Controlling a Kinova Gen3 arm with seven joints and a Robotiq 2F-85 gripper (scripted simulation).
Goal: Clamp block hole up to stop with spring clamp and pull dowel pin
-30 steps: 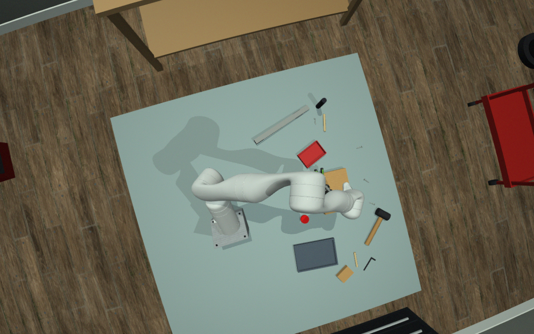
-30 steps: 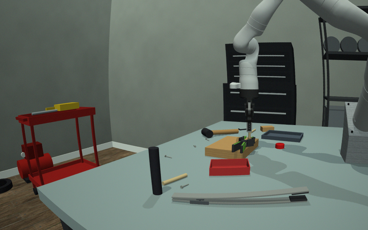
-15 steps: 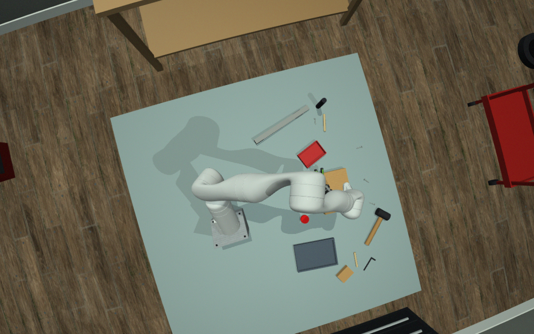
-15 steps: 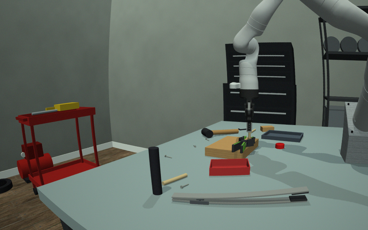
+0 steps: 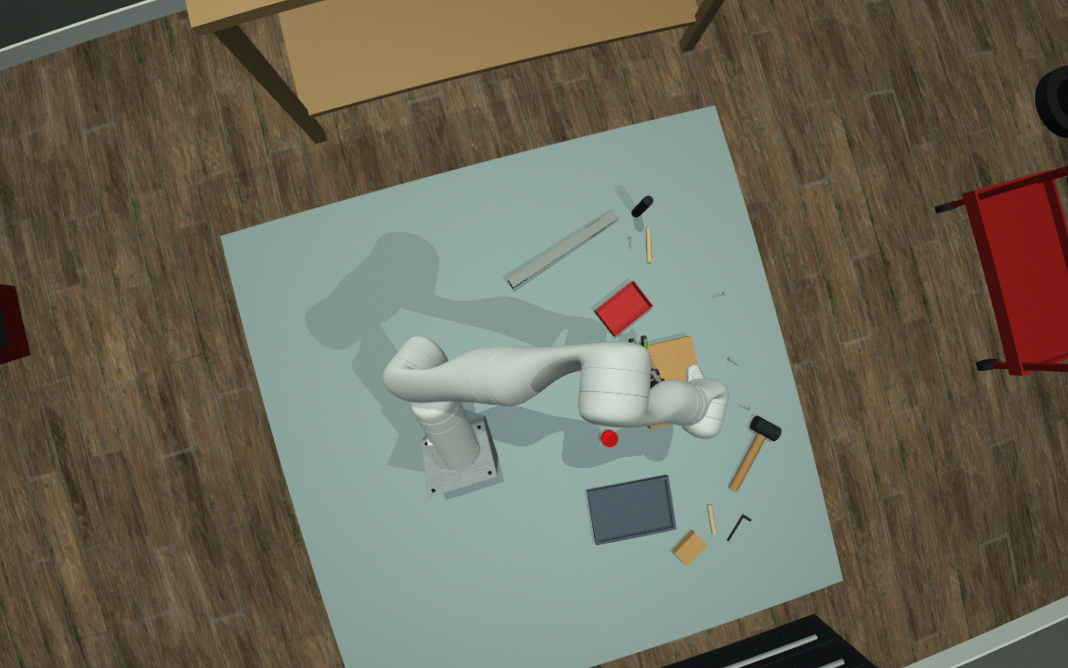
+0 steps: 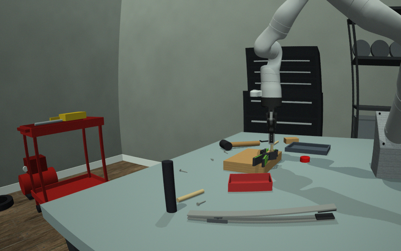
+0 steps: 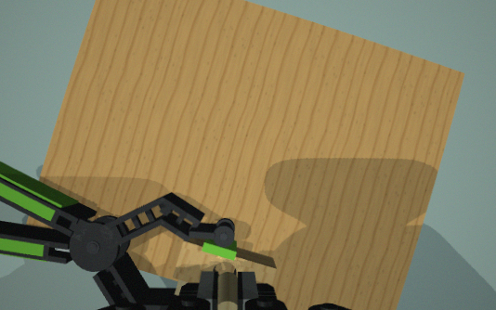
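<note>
The dowel pin lies 20 mm below my hand. The rest, counted from my hand: red puck (120 mm behind, 90 mm to the right, 90 mm below); small wooden block (60 mm below); wooden bench board (70 mm below, 60 mm ahead).
</note>
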